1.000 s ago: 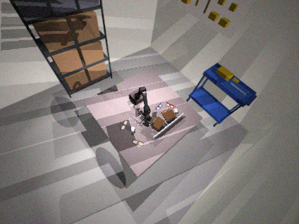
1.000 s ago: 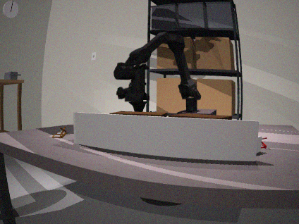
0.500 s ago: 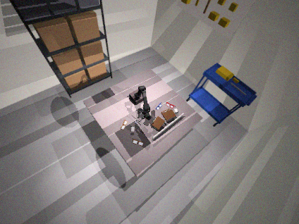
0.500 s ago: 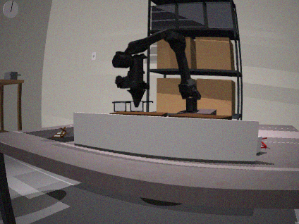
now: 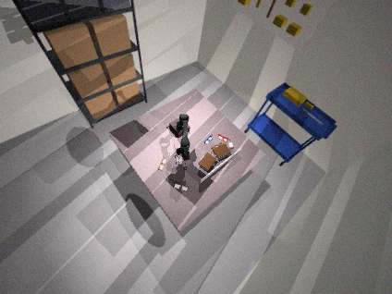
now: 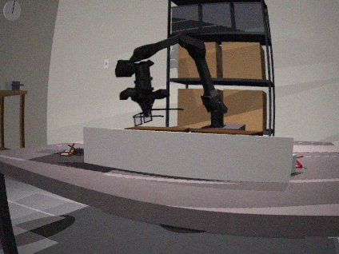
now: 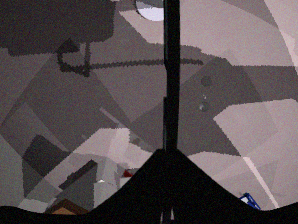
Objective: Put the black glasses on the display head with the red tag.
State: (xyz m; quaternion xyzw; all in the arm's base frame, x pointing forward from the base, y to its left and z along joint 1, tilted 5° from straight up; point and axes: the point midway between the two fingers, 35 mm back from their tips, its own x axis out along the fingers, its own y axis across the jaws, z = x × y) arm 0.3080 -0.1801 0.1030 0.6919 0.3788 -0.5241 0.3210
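Right now my gripper tip is 110 mm above the peg, 60 mm to the left of it and 40 mm past it. The rest, counted from my gripper tip: white wall (300 mm ahead, 240 mm to the left, 80 mm below).
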